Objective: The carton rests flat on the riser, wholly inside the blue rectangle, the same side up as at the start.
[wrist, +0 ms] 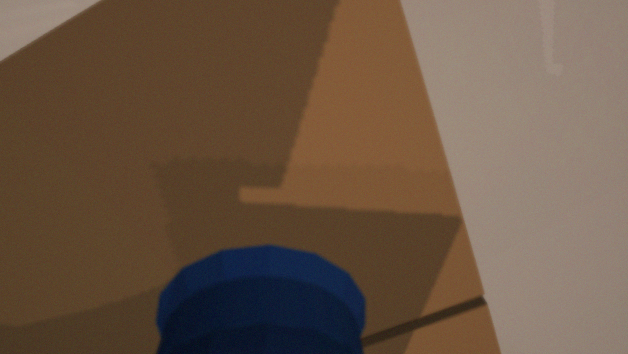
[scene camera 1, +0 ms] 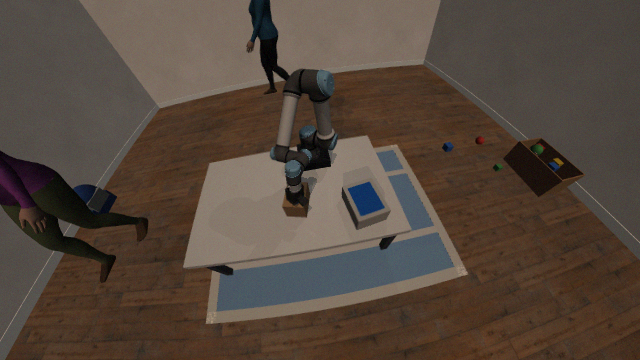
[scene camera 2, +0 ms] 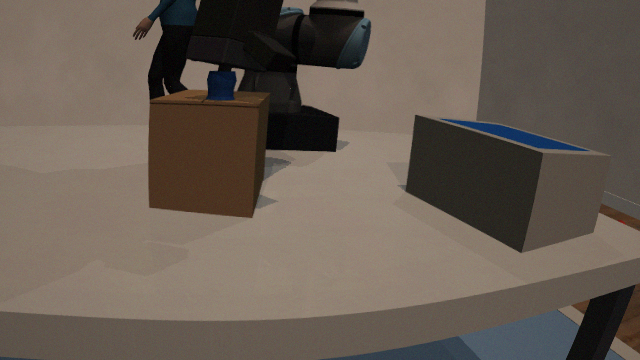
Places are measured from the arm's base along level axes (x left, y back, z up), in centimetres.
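Where they show: end effector, tool point: (wrist: 283,300) (scene camera 2: 216,104).
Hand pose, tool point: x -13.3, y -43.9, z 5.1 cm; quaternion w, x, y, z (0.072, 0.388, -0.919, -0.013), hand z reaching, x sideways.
After its pixels a point has its place.
A brown carton (scene camera 1: 295,211) @[x -14.6, y -47.2, z 0.4 cm] (scene camera 2: 200,155) @[x -15.0, y -47.1, z -0.4 cm] (wrist: 390,110) @[x -11.0, y -47.5, z 5.8 cm] stands upright on the white table (scene camera 1: 232,182) @[x -63.8, y -9.4, z -7.2 cm] (scene camera 2: 320,280) @[x -5.0, y -63.7, z -7.2 cm], left of the riser. The riser is a grey box (scene camera 1: 375,220) @[x 31.1, y -60.6, z -2.1 cm] (scene camera 2: 475,185) @[x 18.3, y -52.4, z -1.9 cm] with a blue rectangle (scene camera 1: 366,198) @[x 28.2, y -49.0, z 4.8 cm] (scene camera 2: 515,134) @[x 27.5, y -48.8, z 4.8 cm] on its top. My gripper, a blue suction cup (scene camera 2: 221,95) (wrist: 262,305), is pressed against the carton's top face and is shut on the carton. In the wrist view the cup sits beside the dark seam, and part of the top face is in shadow. In scene camera 1 the tool hides the cup.
The arm's base (scene camera 1: 316,159) @[x 3.5, y -7.4, z 0.3 cm] (scene camera 2: 305,130) @[x 6.6, y -9.9, z -3.0 cm] stands behind the carton. Two people (scene camera 1: 267,40) (scene camera 1: 45,200) are on the floor around the table. An open brown box (scene camera 1: 532,170) with toys, a blue cube (scene camera 1: 448,147) and a red ball (scene camera 1: 480,140) are at the right.
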